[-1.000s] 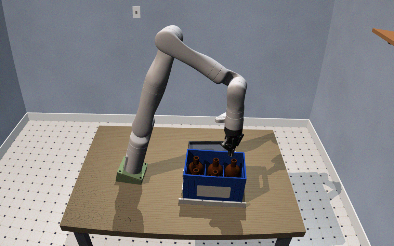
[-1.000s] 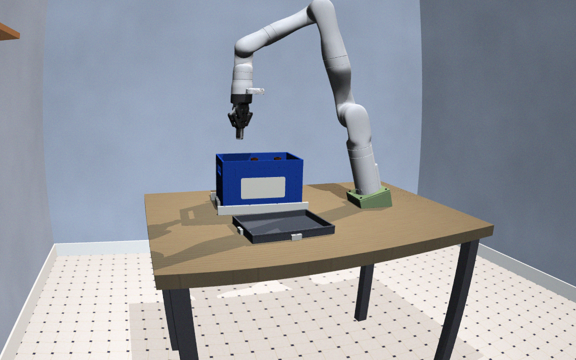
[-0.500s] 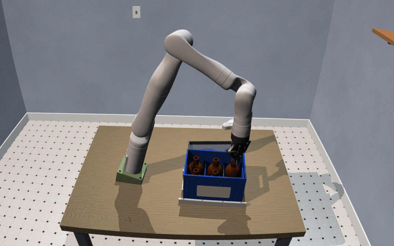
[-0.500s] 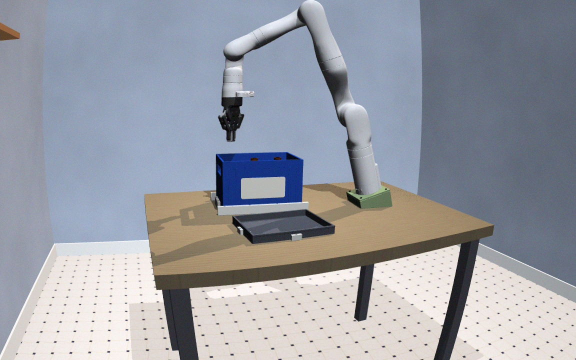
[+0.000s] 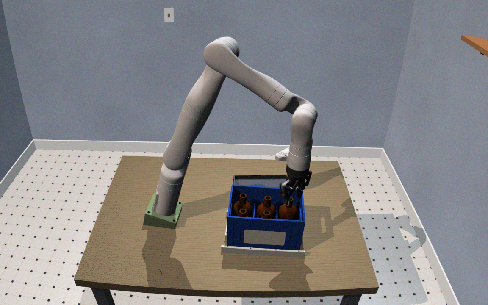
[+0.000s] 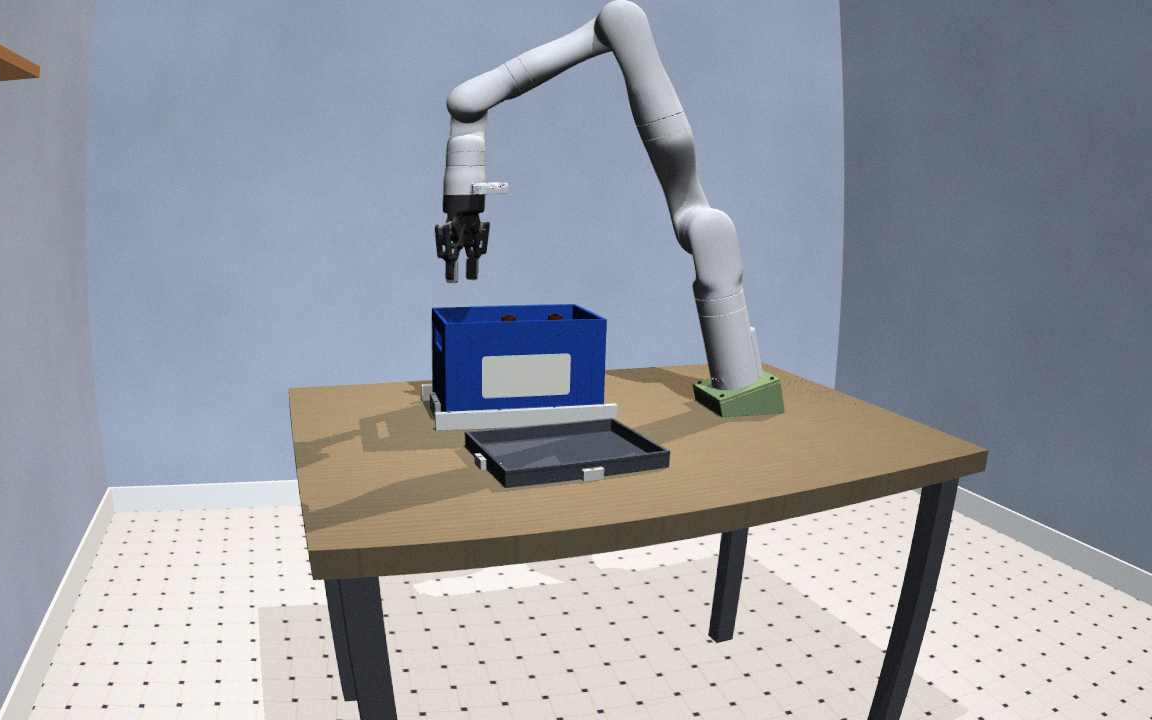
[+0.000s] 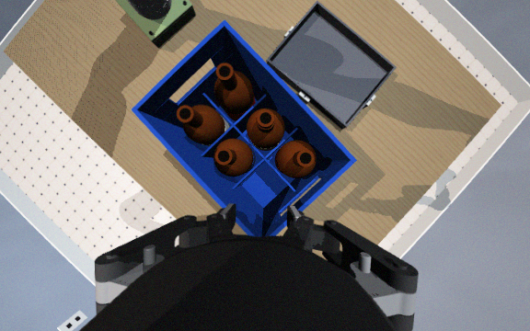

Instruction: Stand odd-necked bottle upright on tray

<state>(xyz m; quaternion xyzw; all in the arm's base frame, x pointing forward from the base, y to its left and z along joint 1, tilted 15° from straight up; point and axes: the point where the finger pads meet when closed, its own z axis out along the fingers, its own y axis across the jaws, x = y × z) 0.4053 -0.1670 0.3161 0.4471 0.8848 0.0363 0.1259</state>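
My hand is 16 cm above the blue crate, 8 cm past it and 6 cm to the right of it. From my hand the other things lie so: dark grey tray: 33 cm to the left, 23 cm below, 5 cm behind.
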